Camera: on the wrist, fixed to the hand. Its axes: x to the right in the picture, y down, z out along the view.
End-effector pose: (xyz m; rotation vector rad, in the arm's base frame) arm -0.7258 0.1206 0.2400 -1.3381 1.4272 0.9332
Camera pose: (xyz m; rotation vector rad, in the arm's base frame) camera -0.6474 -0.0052 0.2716 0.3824 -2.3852 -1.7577
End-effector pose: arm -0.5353 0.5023 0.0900 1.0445 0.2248 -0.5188
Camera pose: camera -0.5694 0.5654 -0.0435 0.7346 -0.2034 0.9840
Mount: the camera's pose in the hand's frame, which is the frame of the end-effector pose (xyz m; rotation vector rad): 0.0073 -0.0943 -0.1184 -0.3099 0.3224 1.4674
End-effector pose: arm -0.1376 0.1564 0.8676 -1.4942 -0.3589 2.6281
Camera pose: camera -0.0429 0.2675 0.8269 1.3127 -0.2954 -1.3159
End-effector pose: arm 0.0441 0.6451 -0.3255 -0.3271 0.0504 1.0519
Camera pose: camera 0.1423 0.5744 -0.4168 -0.7824 0.4738 2.4586
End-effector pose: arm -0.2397 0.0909 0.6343 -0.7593 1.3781 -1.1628
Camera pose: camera -0.3722 0.0809 0.7071 0.3472 1.8205 0.1177
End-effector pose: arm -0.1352 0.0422 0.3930 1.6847 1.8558 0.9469
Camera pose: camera -0.2857 0.0263 0.4016 -2.4164 -0.1928 -1.7496
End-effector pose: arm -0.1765 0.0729 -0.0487 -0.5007 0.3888 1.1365
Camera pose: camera -0.0913 -0.0194 -0.1335 -0.6743 0.9326 2.5689
